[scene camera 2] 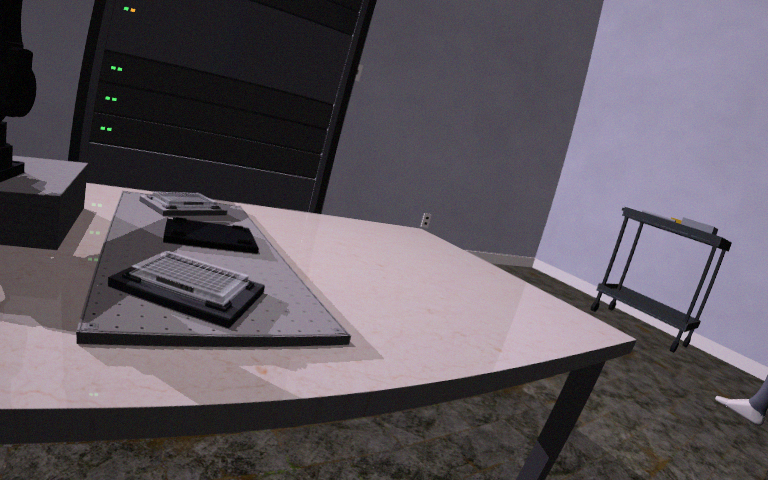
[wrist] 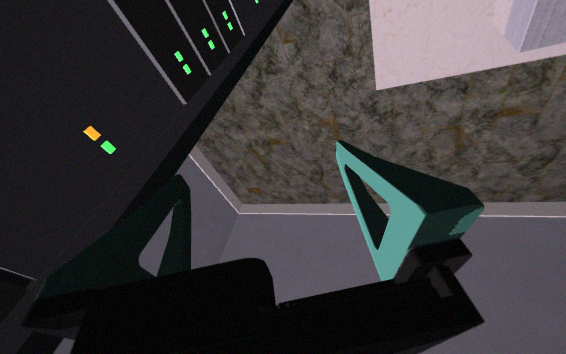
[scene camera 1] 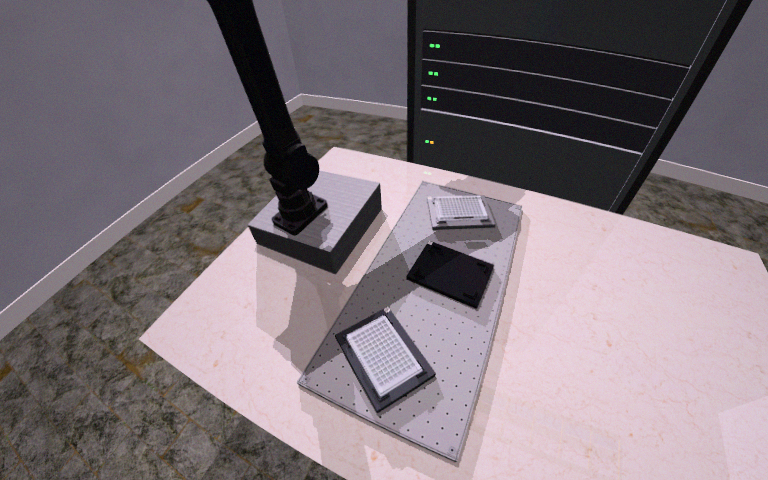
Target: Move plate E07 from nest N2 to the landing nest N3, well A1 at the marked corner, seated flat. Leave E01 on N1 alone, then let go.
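Note:
A white well plate [scene camera 1: 385,353] [scene camera 2: 189,277] rests on the dark grey nest [scene camera 1: 403,391] [scene camera 2: 169,302] at the front of the perforated board. A second white plate [scene camera 1: 459,207] [scene camera 2: 182,198] rests on the light grey nest [scene camera 1: 461,225] [scene camera 2: 195,211] at the back. The black nest [scene camera 1: 451,275] [scene camera 2: 210,234] between them is empty. No plate or nest labels are readable. My gripper [wrist: 260,164] is open and empty, its teal fingers wide apart in the wrist view. It is out of both scene views, away from the plates. The wrist view shows neither plate.
The perforated board [scene camera 1: 441,399] [scene camera 2: 271,323] lies on the table [scene camera 1: 623,339] [scene camera 2: 424,294]. My arm [scene camera 1: 249,67] rises from a grey block [scene camera 1: 353,198] [scene camera 2: 33,220] beside it. A dark rack [scene camera 1: 509,152] [scene camera 2: 169,164] stands behind the table. A cart [scene camera 2: 673,225] and someone's foot [scene camera 2: 747,408] are at right.

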